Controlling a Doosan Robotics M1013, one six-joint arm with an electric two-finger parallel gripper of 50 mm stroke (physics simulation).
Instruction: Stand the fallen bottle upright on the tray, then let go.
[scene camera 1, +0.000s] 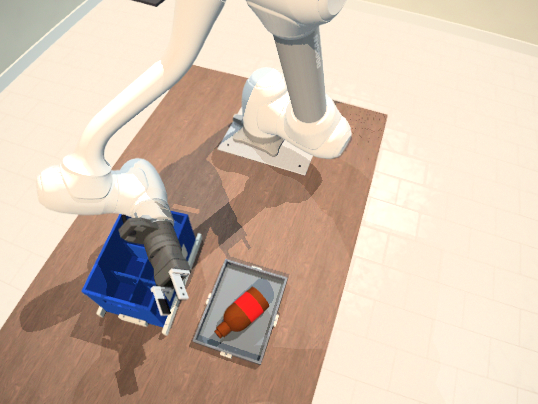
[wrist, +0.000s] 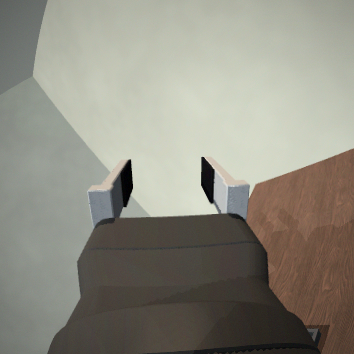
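Pixels of known places: gripper, fingertip midpoint: (scene camera 1: 174, 307) (wrist: 166, 172); arm's base, origin of the base link: (scene camera 1: 264, 132).
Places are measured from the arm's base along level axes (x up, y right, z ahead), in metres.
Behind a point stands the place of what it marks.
An orange-brown bottle (scene camera 1: 235, 317) @[z 0.668, x 0.072, y -0.256 m] with a red label lies on its side in the shallow grey tray (scene camera 1: 250, 345) @[z 0.702, x -0.001, y -0.317 m]. Its neck points to the lower left in the scene view, and its base to the upper right. My gripper (scene camera 1: 173, 304) @[z 0.756, x 0.321, y -0.186 m] (wrist: 166, 172) @[z 0.756, x 0.321, y -0.186 m] is open, with nothing between the fingers. In the scene view it appears left of the tray, over the right side of the blue crate, apart from the bottle. The bottle does not show in the wrist view.
The blue divided crate (scene camera 1: 114, 303) @[z 0.792, x 0.113, y 0.029 m] stands left of the tray, partly hidden by my wrist. A pale rail (scene camera 1: 172, 316) @[z 0.735, x 0.012, y -0.089 m] runs along its right side. The brown table top (scene camera 1: 300, 240) @[z 0.348, x -0.006, y -0.305 m] (wrist: 310, 215) @[z 1.025, x -0.006, y -0.298 m] carries both. The arm's base plate (scene camera 1: 295, 164) @[z 0.084, x -0.001, y -0.167 m] is at the back.
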